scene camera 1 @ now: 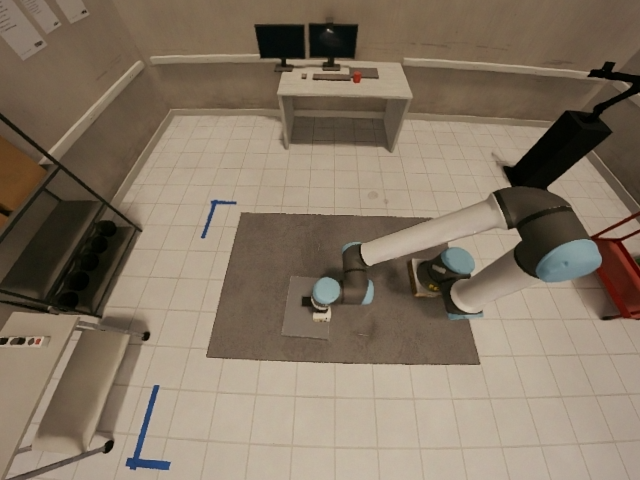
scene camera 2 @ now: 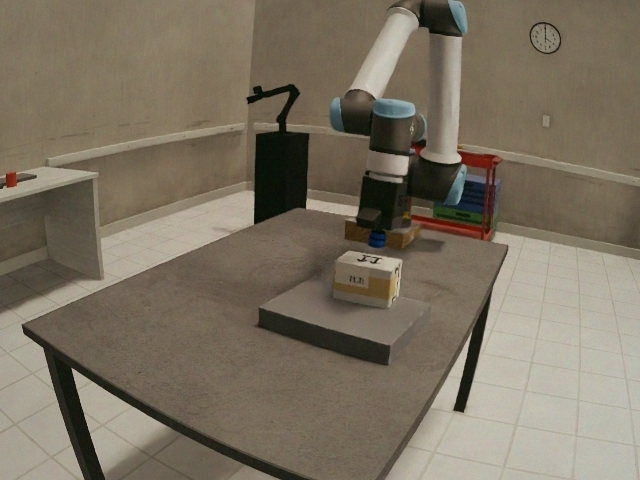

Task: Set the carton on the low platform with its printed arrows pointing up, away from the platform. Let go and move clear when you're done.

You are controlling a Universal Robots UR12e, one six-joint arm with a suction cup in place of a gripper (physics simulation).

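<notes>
The carton, white with a tan band, rests on the grey low platform, near its rear right part in the scene camera 2 view. Two black arrow-like marks lie flat on its top face, a label is on the side facing that camera, and more black marks are on its right end; I cannot tell which way those point. My blue suction cup hangs a little above and behind the carton's top, apart from it, holding nothing. In the scene camera 1 view the wrist hides the cup and part of the carton.
The platform stands on the dark grey table. The arm's base stands on a wooden block at the table's far end. A black pedestal and a red cart stand beyond the table.
</notes>
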